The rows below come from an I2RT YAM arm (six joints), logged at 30 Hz.
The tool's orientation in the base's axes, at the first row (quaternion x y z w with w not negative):
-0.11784 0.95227 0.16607 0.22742
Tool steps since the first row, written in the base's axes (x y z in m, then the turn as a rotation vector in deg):
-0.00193 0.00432 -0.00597 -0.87 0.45 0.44
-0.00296 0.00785 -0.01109 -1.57 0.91 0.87
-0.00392 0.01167 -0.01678 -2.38 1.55 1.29
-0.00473 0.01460 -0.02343 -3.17 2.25 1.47
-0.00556 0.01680 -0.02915 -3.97 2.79 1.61
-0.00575 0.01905 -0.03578 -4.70 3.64 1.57
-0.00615 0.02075 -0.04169 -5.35 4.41 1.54
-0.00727 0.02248 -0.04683 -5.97 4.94 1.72
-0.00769 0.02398 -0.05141 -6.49 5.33 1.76
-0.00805 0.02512 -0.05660 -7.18 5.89 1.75
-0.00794 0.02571 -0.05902 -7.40 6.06 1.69
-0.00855 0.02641 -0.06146 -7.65 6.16 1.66
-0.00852 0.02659 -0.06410 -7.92 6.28 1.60
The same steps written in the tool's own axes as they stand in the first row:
0.00385 0.00297 0.00586 0.48 0.79 -0.55
0.00664 0.00517 0.01107 0.82 1.53 -1.01
0.00959 0.00747 0.01689 1.23 2.47 -1.45
0.01300 0.00865 0.02325 1.72 3.40 -1.65
0.01610 0.00942 0.02855 2.27 4.17 -1.89
0.01906 0.00980 0.03489 2.80 5.16 -1.83
0.02194 0.00992 0.04033 3.26 6.05 -1.77
0.02509 0.01049 0.04485 3.64 6.77 -1.97
0.02739 0.01079 0.04910 4.01 7.30 -2.07
0.02998 0.01058 0.05374 4.53 8.01 -2.12
0.03094 0.01046 0.05604 4.73 8.22 -2.10
0.03252 0.01064 0.05811 4.95 8.38 -2.13
0.03372 0.01010 0.06041 5.19 8.56 -2.14

